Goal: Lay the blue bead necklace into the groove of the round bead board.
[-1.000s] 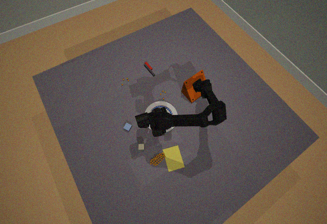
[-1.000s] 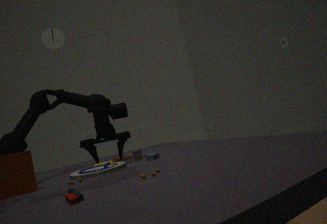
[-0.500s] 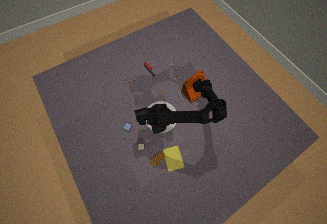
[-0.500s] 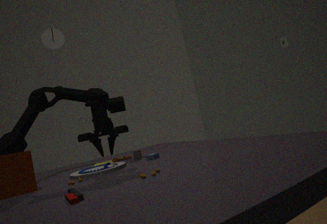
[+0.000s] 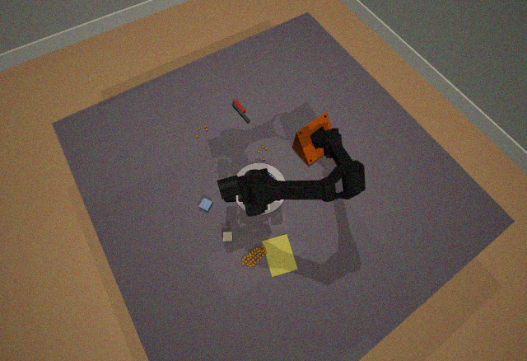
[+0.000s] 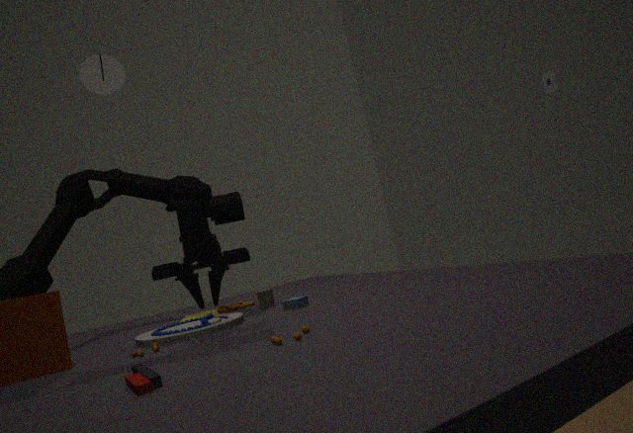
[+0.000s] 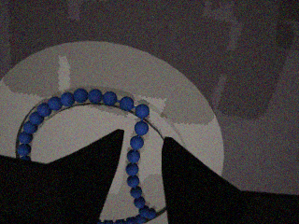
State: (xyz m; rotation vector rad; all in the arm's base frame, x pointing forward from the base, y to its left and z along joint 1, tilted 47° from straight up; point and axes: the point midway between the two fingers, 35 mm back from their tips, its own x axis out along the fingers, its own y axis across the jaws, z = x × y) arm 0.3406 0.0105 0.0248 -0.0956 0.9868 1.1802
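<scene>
Now: gripper tip 50 mm past the round white bead board, 20 mm to the left of it and 20 mm above it. The rest, counted from my gripper tip: cream cube: 150 mm ahead, 50 mm to the left, 20 mm below; yellow sheet: 200 mm to the left, 40 mm ahead, 30 mm below; light blue cube: 140 mm ahead, 90 mm to the right, 30 mm below.
</scene>
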